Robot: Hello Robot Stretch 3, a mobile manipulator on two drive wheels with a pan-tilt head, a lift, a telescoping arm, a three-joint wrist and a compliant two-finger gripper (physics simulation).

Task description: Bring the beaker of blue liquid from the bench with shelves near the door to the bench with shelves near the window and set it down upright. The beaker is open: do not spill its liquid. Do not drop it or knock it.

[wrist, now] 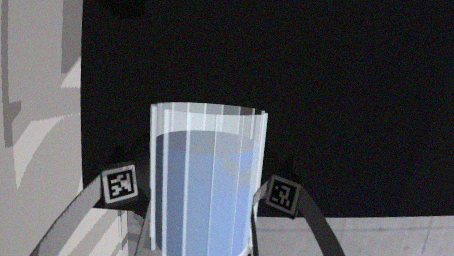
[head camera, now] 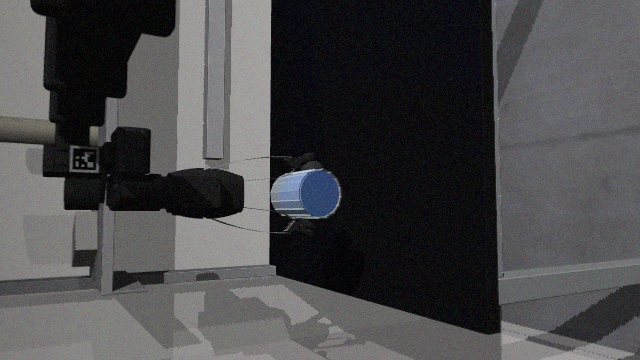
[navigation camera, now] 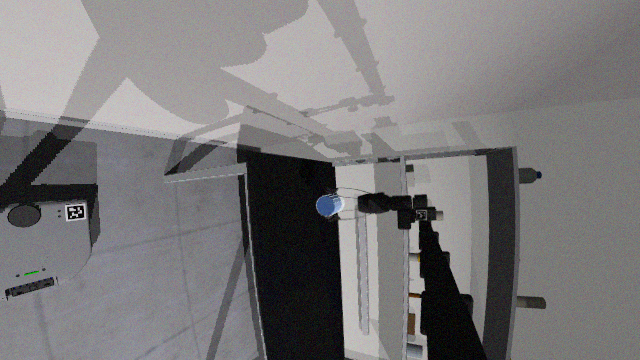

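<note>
The clear beaker of blue liquid (head camera: 320,194) (navigation camera: 327,205) (wrist: 207,175) is between the two fingers of my gripper (head camera: 305,194) (navigation camera: 331,205) (wrist: 204,156), which is shut on it. The beaker looks upright in the wrist view. The liquid stands below its open rim. It is over the black top of a bench with shelves (head camera: 400,125) (navigation camera: 290,225) (wrist: 350,100), close to its back edge in the head camera view. The gap between the beaker's base and the bench top is hard to judge. The frames do not show which of the two benches this is.
A shelf board (head camera: 107,250) (navigation camera: 405,182) runs behind the bench, near my wrist. A beige cylinder (head camera: 27,130) and a pale block (head camera: 85,232) are on that shelf. A blue-capped bottle (navigation camera: 527,175) stands on the upper shelf. My base (navigation camera: 50,245) is on the grey floor (navigation camera: 150,225).
</note>
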